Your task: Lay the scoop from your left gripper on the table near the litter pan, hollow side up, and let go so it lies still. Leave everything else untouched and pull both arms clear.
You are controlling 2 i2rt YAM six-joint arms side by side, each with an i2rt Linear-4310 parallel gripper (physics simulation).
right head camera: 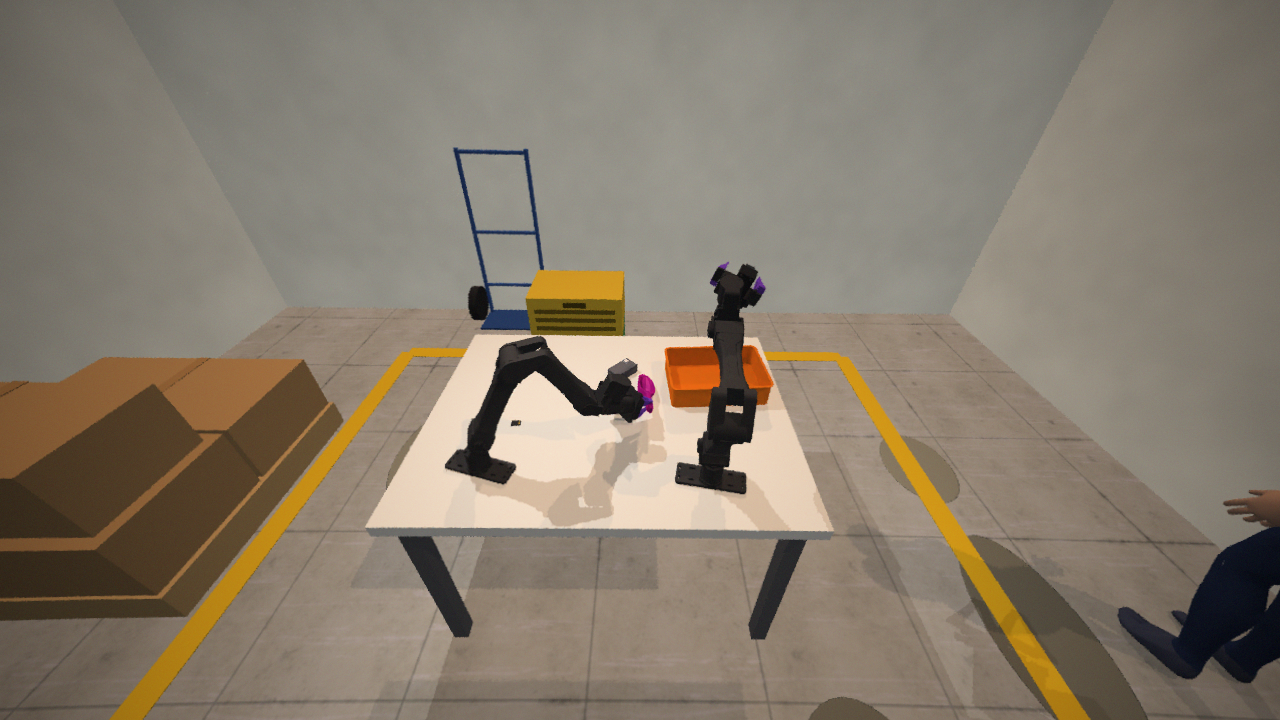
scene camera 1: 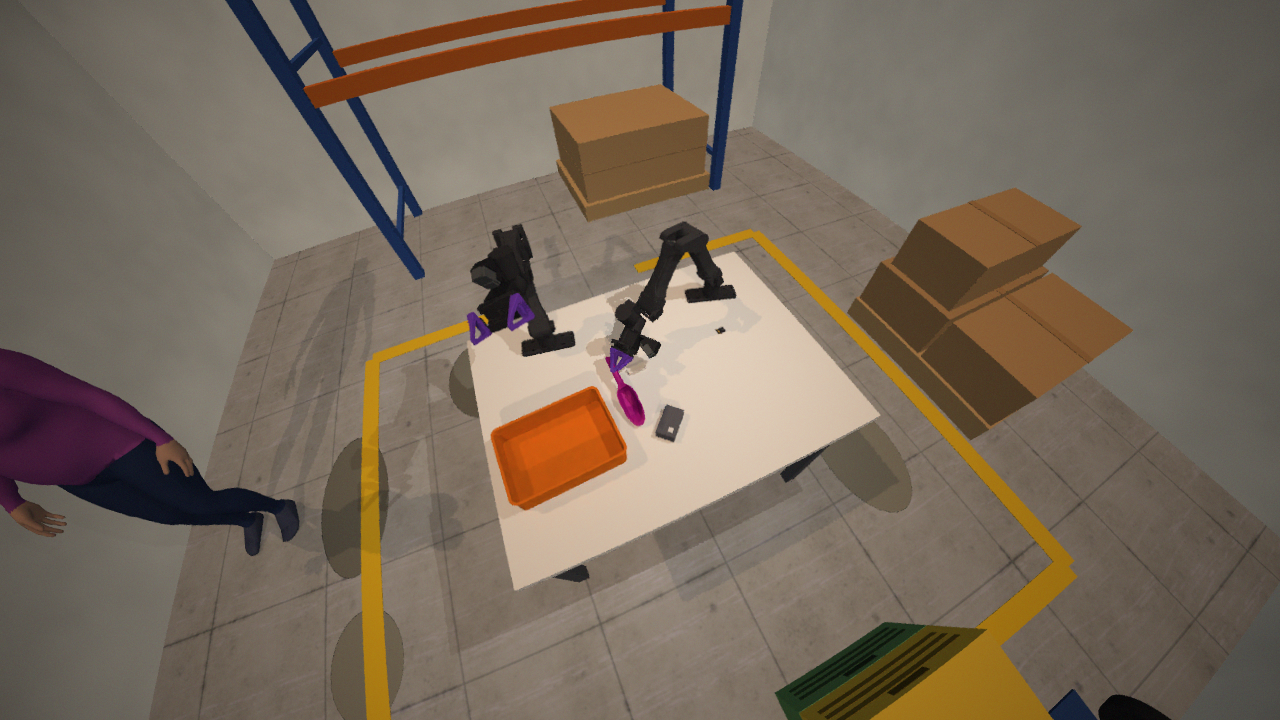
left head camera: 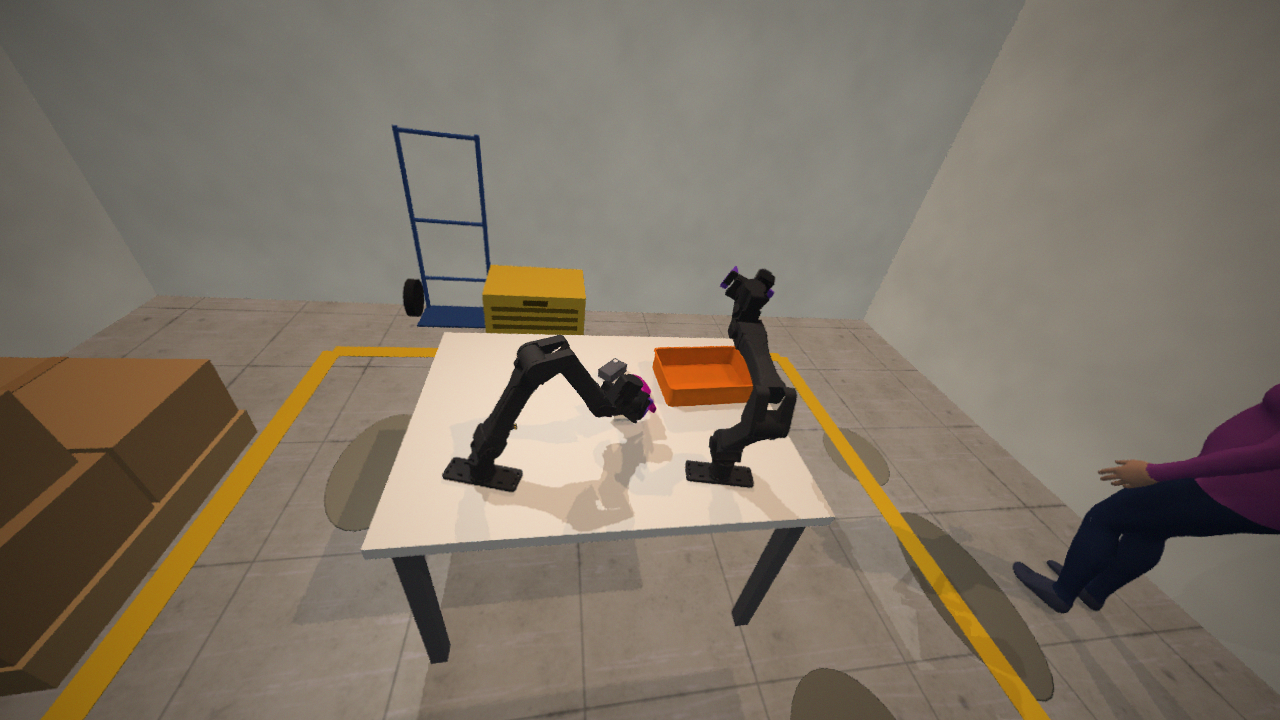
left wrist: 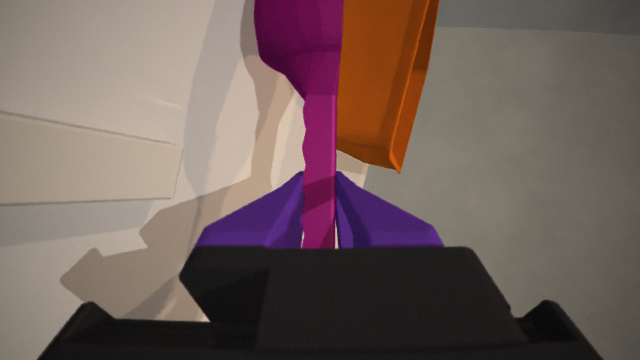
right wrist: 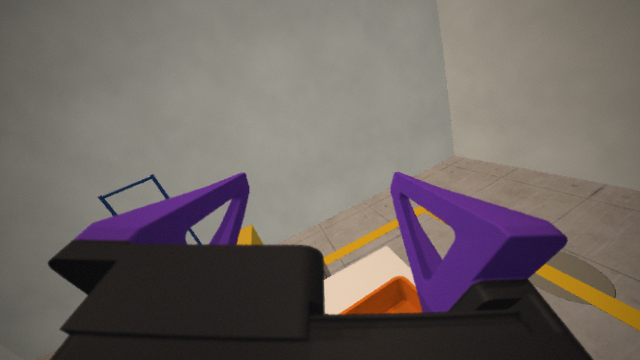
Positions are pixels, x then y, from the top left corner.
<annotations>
orange litter pan: right head camera; scene camera 1 545, 453; left head camera; left wrist 384, 60; right wrist 398, 295
same spot on orange litter pan: (right head camera: 692, 372) = (left head camera: 679, 372)
</annotations>
